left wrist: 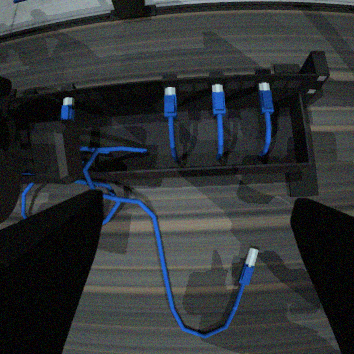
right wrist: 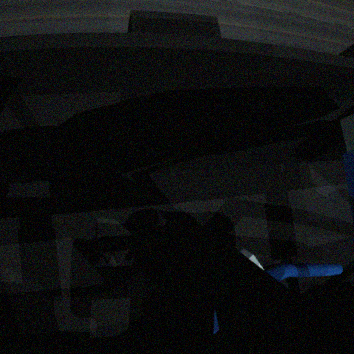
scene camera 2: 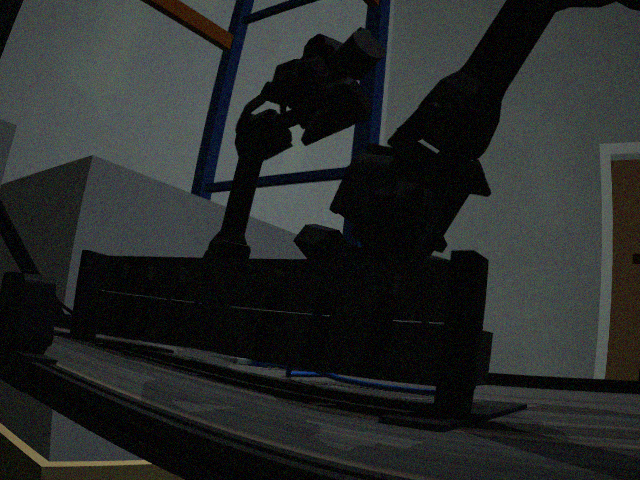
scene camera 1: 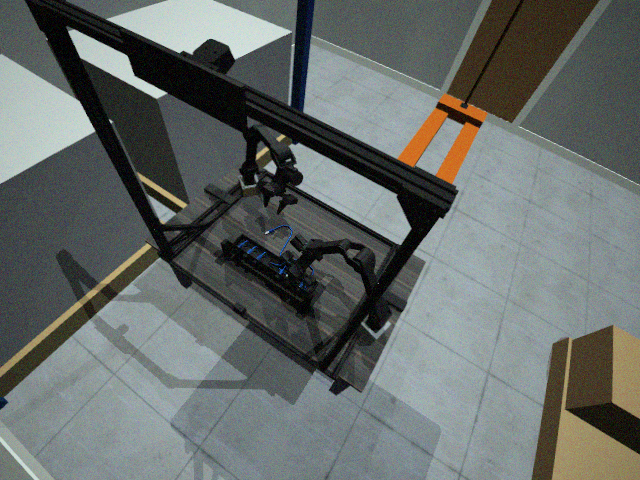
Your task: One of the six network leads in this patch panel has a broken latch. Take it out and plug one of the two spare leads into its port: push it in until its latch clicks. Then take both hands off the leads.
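Places are measured from the left arm's base along level axes (x back, y right, z up), in metres.
Pixels of known places: left gripper, fingertip midpoint: (left wrist: 200, 206) (scene camera 2: 283, 150) (scene camera 1: 271, 210); right gripper, fingertip midpoint: (right wrist: 209, 250) (scene camera 1: 288, 278); left arm's base, origin of the base link: (scene camera 1: 249, 180); right arm's base, origin of the base link: (scene camera 1: 375, 322).
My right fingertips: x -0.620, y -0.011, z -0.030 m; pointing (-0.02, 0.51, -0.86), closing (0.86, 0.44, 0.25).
For each thing: its top centre in the pictures, then the offset to it from my right fingertips. "spot": a spot on its surface instead. Level surfaces: height alone.
- black patch panel, middle of its top: (scene camera 2: 246, 262) (left wrist: 110, 101) (scene camera 1: 270, 262) dz +0.069, dx +0.070, dy +0.065 m
- more lead, middle of its top: (left wrist: 64, 104) dz +0.056, dx +0.014, dy +0.036 m
- spare blue lead, surface spot: (left wrist: 248, 265) (scene camera 1: 269, 231) spot: dz -0.029, dx +0.300, dy -0.002 m
- tangle, surface spot: (left wrist: 95, 182) spot: dz +0.008, dx +0.083, dy -0.020 m
- plug tip, surface spot: (right wrist: 253, 259) spot: dz +0.002, dx +0.017, dy +0.004 m
- blue cable, surface spot: (right wrist: 305, 270) spot: dz -0.003, dx +0.046, dy +0.012 m
- table, its level: dz -0.039 m
The black patch panel (scene camera 1: 257, 268) (left wrist: 302, 116) (scene camera 2: 270, 310) lies on the wooden table. In the left wrist view three blue leads (left wrist: 218, 102) sit plugged in a row at the right and one more lead (left wrist: 67, 109) at the far left. A spare blue lead (left wrist: 248, 265) (scene camera 1: 269, 232) lies loose on the table in front, its cable looping back into a tangle (left wrist: 95, 182). My left gripper (scene camera 1: 275, 200) (left wrist: 200, 206) is open and empty, high above the spare lead. My right gripper (scene camera 1: 292, 272) is shut on nothing, low at the panel's right half. The right wrist view is dark; a plug tip (right wrist: 253, 259) and blue cable (right wrist: 305, 270) show beside the fingers.
A black gantry frame (scene camera 1: 347, 148) spans the table (scene camera 1: 347, 305). A blue post (scene camera 1: 302, 52) stands behind. A blue cable (scene camera 2: 366, 381) runs along the table under the panel in scene camera 2.
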